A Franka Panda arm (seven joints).
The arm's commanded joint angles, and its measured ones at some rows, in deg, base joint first. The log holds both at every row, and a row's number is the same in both.
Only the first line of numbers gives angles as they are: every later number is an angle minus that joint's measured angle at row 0.
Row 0, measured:
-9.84, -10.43, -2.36, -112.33, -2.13, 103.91, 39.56
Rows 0 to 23, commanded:
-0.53, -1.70, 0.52, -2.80, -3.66, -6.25, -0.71
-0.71, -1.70, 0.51, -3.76, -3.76, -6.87, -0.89
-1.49, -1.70, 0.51, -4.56, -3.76, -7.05, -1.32
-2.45, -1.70, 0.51, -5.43, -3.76, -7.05, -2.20
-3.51, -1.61, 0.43, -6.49, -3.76, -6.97, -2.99
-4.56, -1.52, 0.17, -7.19, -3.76, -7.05, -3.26
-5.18, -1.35, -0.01, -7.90, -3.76, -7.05, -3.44
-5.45, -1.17, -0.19, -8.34, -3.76, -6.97, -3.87
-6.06, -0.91, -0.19, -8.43, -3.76, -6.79, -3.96
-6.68, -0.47, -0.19, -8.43, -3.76, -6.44, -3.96
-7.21, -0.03, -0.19, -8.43, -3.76, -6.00, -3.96
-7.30, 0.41, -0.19, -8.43, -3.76, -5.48, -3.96
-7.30, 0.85, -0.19, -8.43, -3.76, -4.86, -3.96
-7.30, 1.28, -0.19, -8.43, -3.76, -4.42, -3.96
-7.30, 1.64, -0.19, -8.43, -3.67, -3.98, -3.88
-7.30, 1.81, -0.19, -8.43, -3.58, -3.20, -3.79
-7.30, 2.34, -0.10, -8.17, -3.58, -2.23, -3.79
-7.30, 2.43, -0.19, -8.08, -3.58, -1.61, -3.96
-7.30, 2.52, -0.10, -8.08, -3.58, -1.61, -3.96
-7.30, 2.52, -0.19, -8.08, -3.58, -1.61, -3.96
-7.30, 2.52, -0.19, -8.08, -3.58, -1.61, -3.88
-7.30, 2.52, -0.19, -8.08, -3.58, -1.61, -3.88
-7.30, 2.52, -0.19, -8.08, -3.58, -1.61, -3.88
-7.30, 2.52, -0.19, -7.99, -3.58, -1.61, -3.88
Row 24, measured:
-6.96, 2.72, -0.56, -8.41, -3.21, -1.92, -3.51
